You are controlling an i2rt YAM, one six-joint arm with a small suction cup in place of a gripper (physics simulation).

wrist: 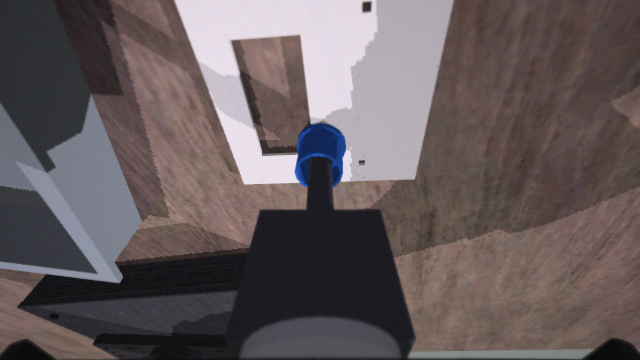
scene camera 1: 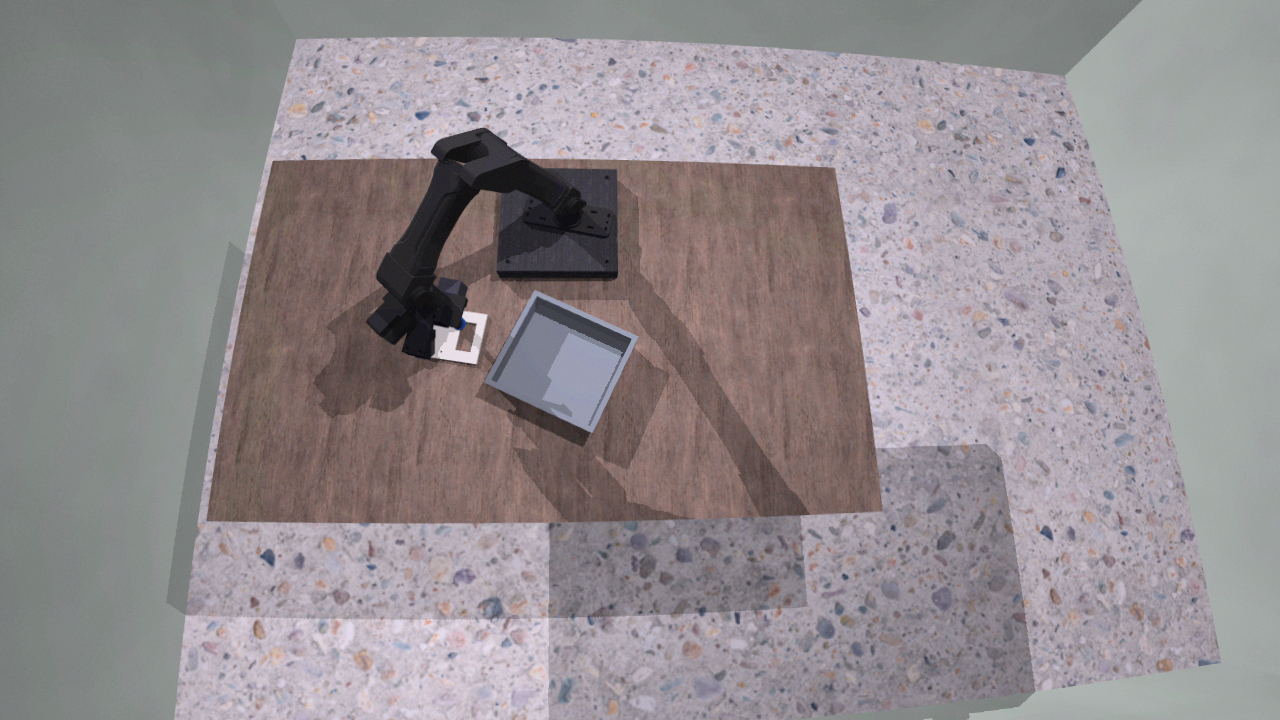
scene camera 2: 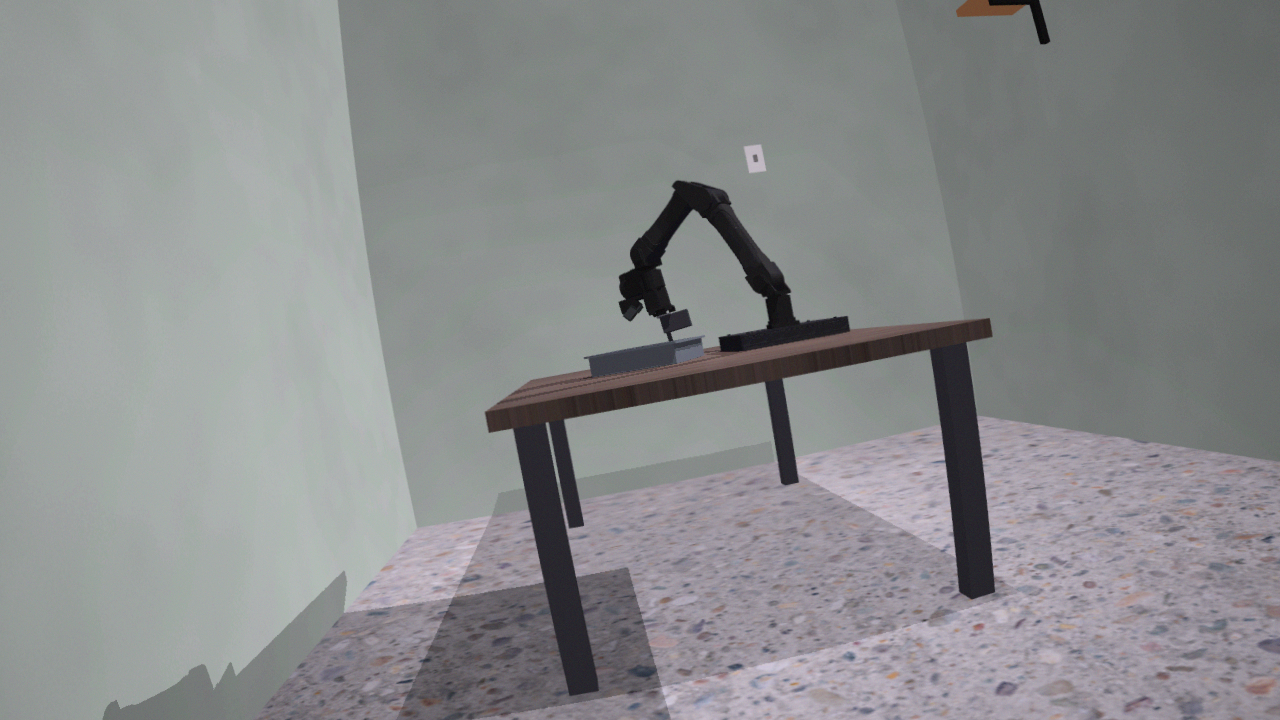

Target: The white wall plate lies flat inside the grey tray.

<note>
My suction cup (scene camera 1: 453, 292) is stuck to a white wall plate (scene camera 1: 446, 339), which still rests on the table. The table carries a grey tray (scene camera 1: 566, 362).
The white wall plate shows as well in the wrist view (wrist: 372, 77). The grey tray shows as well in the wrist view (wrist: 74, 214) and in scene camera 2 (scene camera 2: 672, 352). My suction cup shows as well in the wrist view (wrist: 324, 140) and in scene camera 2 (scene camera 2: 670, 322). Scene camera 2 does not show the white wall plate, which is hidden by the grey tray.
</note>
